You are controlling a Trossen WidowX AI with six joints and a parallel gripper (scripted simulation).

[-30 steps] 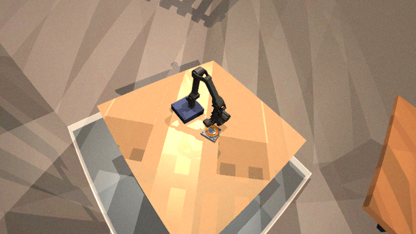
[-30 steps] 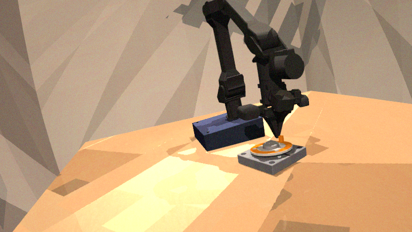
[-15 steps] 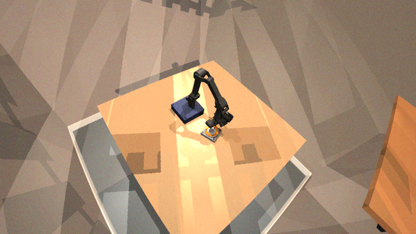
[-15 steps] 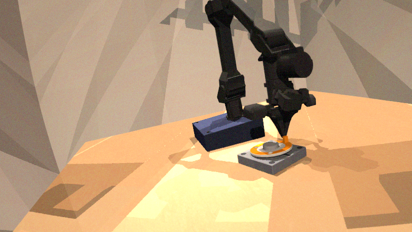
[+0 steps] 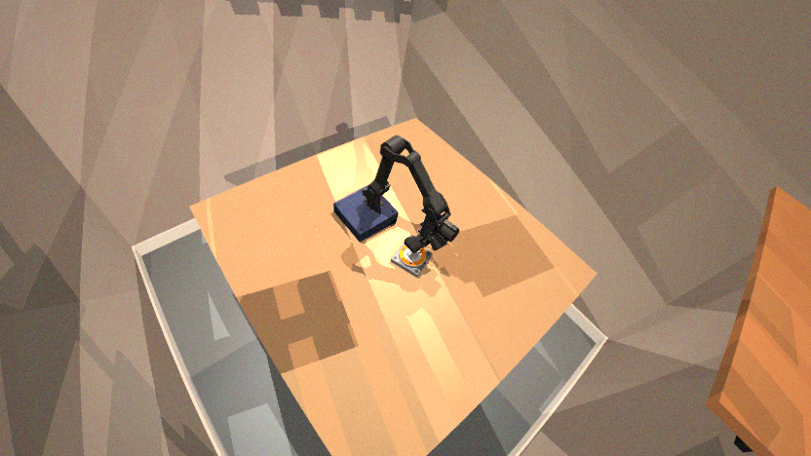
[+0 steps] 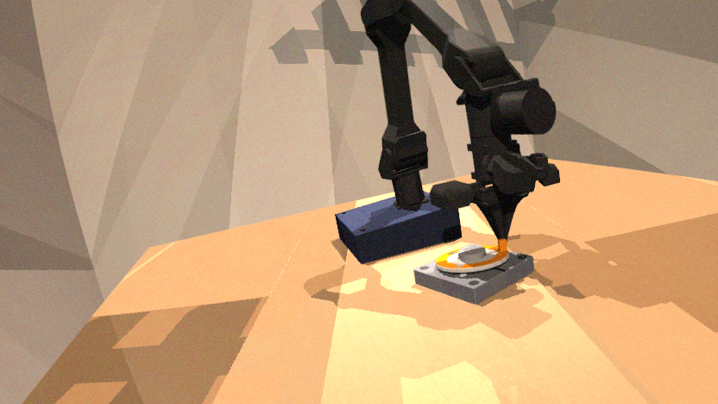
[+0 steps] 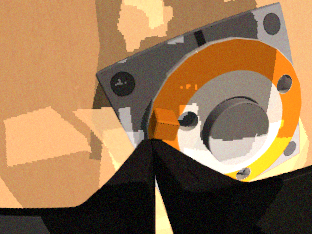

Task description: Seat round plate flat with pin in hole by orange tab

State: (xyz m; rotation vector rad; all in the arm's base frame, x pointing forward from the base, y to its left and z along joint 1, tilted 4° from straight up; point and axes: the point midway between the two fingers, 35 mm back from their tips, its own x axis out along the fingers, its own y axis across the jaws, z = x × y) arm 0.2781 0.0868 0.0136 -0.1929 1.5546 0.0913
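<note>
The round plate is 3 cm to the right of my gripper tip, 1 cm below it and 1 cm ahead of it. Round my gripper tip: grey square base (5 cm to the right, 2 cm below, 1 cm ahead).
</note>
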